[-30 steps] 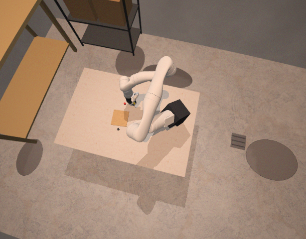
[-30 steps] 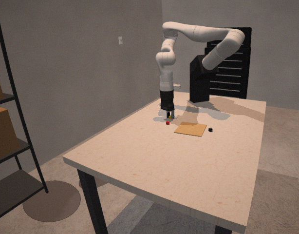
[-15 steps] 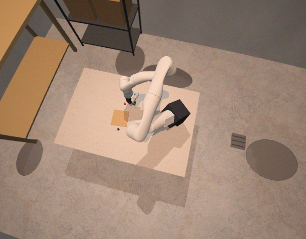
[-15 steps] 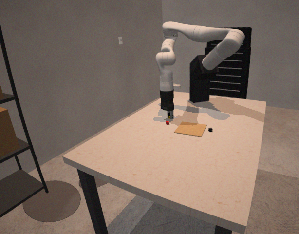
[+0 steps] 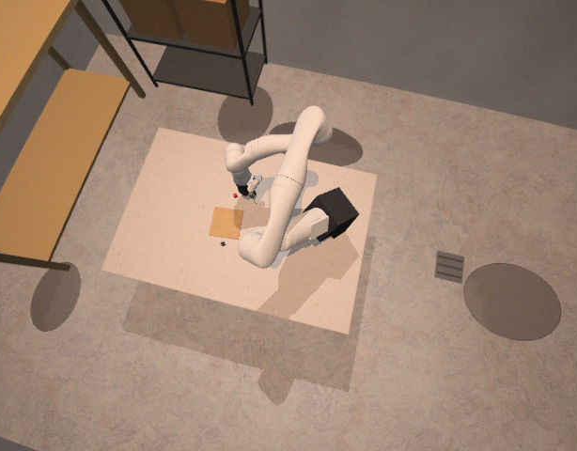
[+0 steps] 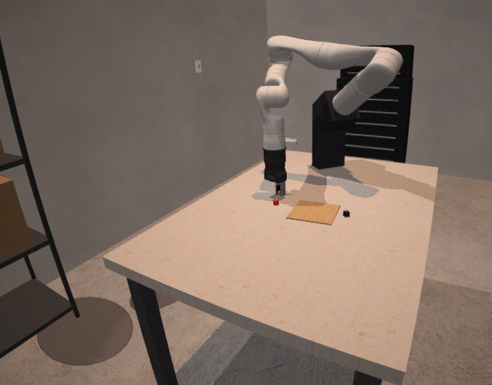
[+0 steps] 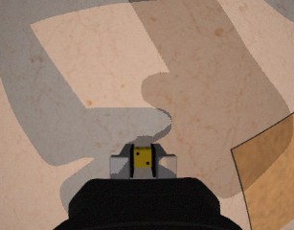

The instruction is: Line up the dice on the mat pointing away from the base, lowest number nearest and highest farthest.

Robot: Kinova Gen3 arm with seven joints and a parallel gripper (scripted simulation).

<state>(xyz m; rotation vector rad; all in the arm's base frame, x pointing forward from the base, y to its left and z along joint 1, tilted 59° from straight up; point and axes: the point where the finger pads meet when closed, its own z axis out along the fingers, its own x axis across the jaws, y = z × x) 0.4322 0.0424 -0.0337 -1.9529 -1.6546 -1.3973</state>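
The tan mat is 2 cm ahead of my hand, 18 cm to the left of it and 2 cm below it. From my hand the other things lie so: black die: 3 cm behind, 27 cm to the left, 1 cm below; yellow die: 1 cm below; red die: 7 cm ahead, 5 cm to the left, 1 cm below.
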